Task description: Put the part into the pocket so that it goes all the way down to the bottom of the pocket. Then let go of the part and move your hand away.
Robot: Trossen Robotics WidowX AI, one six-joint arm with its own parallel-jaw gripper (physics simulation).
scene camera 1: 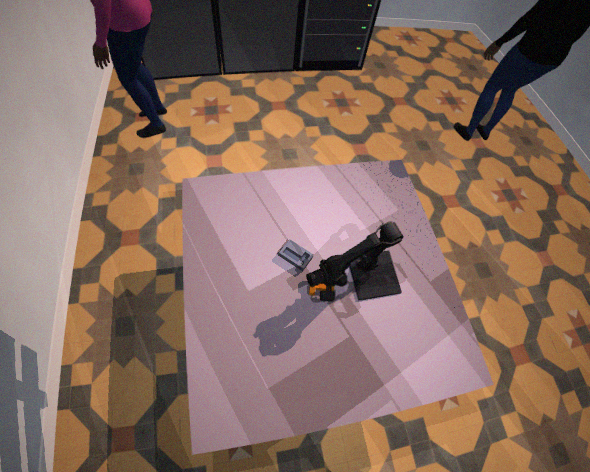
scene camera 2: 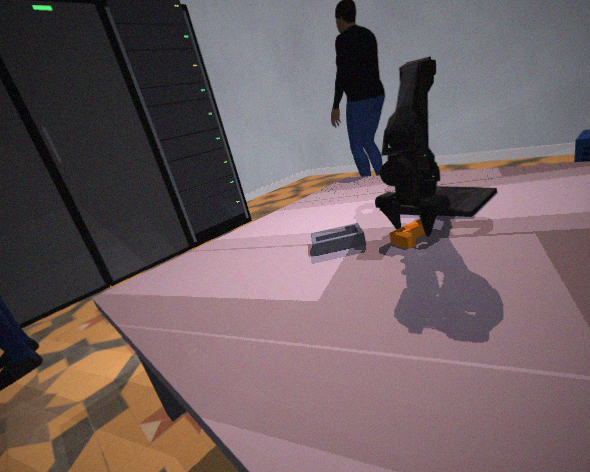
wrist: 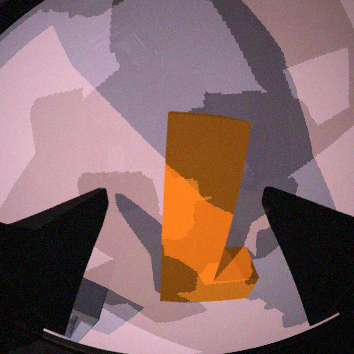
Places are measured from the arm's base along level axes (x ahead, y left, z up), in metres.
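Pixels of known places: gripper, between the fingertips: (scene camera 1: 324,286) (scene camera 2: 413,233) (wrist: 186,195); arm's base, origin of its link: (scene camera 1: 364,265).
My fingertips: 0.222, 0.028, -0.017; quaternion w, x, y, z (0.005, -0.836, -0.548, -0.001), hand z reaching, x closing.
Observation:
For each thing: its middle in the pictures, then the offset to it from my fingertips, as dx, dy, dz. Level surfaces: height alone.
- orange L-shaped part, middle of its body: (wrist: 218,224) (scene camera 2: 415,232) (scene camera 1: 321,289) +0.019, +0.011, +0.009
- grey block with the pocket, middle of its body: (wrist: 52,305) (scene camera 2: 337,238) (scene camera 1: 296,255) +0.069, -0.187, +0.012
- table top, height of its surface: dz -0.006
The orange L-shaped part (scene camera 1: 315,290) (scene camera 2: 403,239) (wrist: 190,225) lies flat on the pink table top. My gripper (scene camera 1: 320,288) (scene camera 2: 413,231) (wrist: 186,195) is open, low over the part, with one finger on each side of it. In the wrist view bare table shows between each fingertip and the part. The part's short foot points toward the right finger there. The grey block with the pocket (scene camera 1: 286,254) (scene camera 2: 337,244) (wrist: 90,299) stands apart from the part. Its pocket shows as a dark, empty recess in scene camera 1. In the wrist view the left finger hides some of the block.
The arm's black base plate (scene camera 1: 377,282) (scene camera 2: 472,200) is on the table top (scene camera 1: 225,400) (scene camera 2: 300,400), behind the gripper. Dark server cabinets (scene camera 1: 260,35) (scene camera 2: 65,125) and two standing people (scene camera 1: 130,55) (scene camera 1: 530,55) are beyond the table.

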